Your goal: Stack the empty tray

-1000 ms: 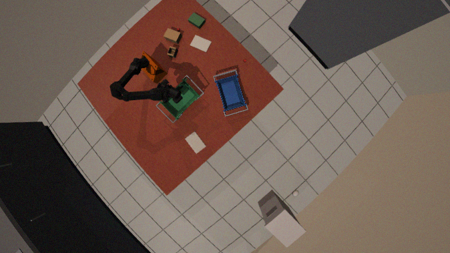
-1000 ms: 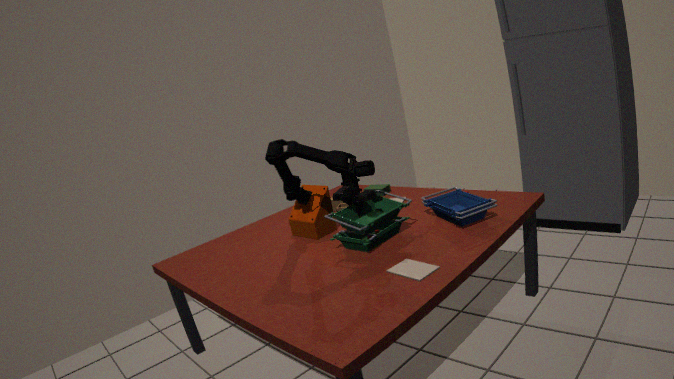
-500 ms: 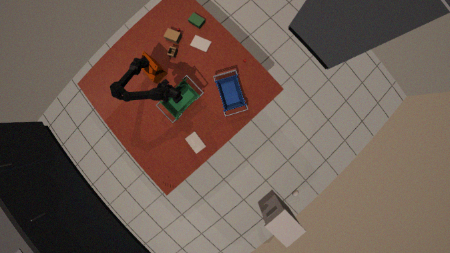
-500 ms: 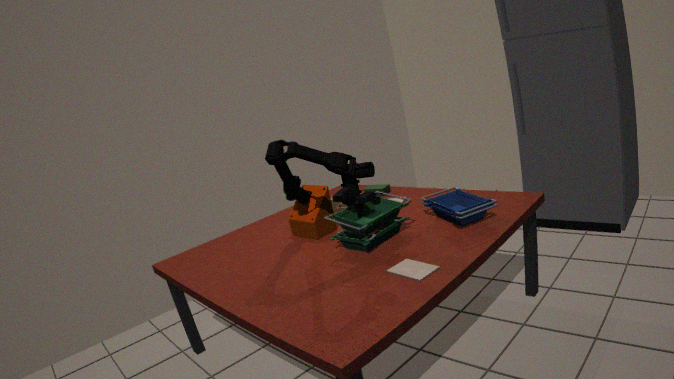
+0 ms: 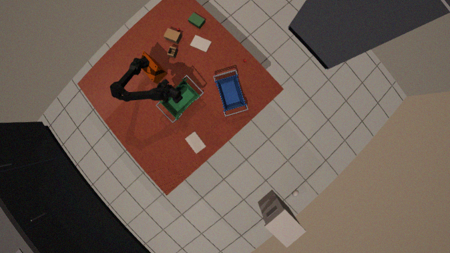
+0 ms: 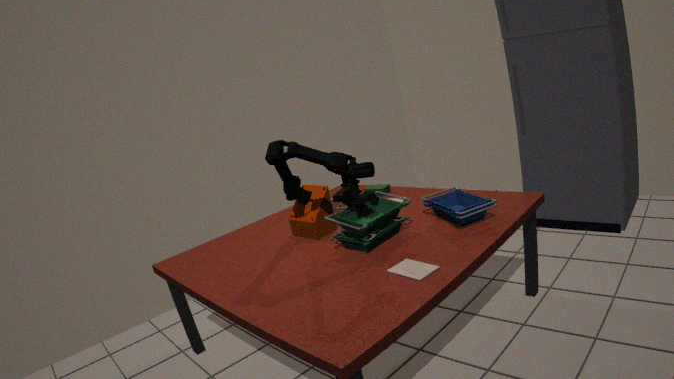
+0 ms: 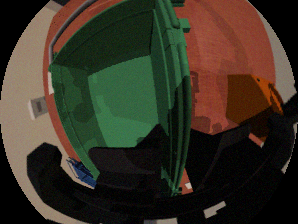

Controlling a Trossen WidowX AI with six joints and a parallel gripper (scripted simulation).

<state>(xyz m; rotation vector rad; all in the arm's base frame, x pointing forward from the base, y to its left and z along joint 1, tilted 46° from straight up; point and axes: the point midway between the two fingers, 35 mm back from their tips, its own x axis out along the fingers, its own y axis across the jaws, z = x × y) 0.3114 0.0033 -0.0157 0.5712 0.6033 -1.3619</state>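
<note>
The green tray is 70 mm ahead of my gripper tip and 20 mm above it. Round my gripper tip: tan box (410 mm behind, 270 mm to the left, 60 mm below); then green block (500 mm to the left, 390 mm behind, 70 mm below).
</note>
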